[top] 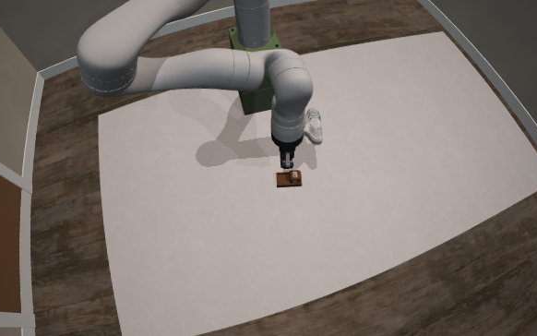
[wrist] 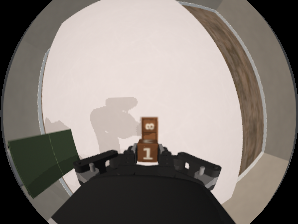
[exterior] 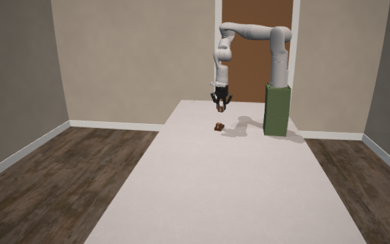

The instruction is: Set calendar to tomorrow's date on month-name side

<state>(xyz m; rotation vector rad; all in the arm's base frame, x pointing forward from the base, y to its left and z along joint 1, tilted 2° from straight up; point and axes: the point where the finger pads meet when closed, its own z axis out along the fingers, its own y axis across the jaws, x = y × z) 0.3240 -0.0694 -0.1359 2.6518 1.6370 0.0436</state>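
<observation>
Right now the cube is 110 mm below my hand, 20 mm to the left of it and 10 mm ahead of it. Round my hand: brown tray 130 mm below, 10 mm to the left, 10 mm ahead.
</observation>
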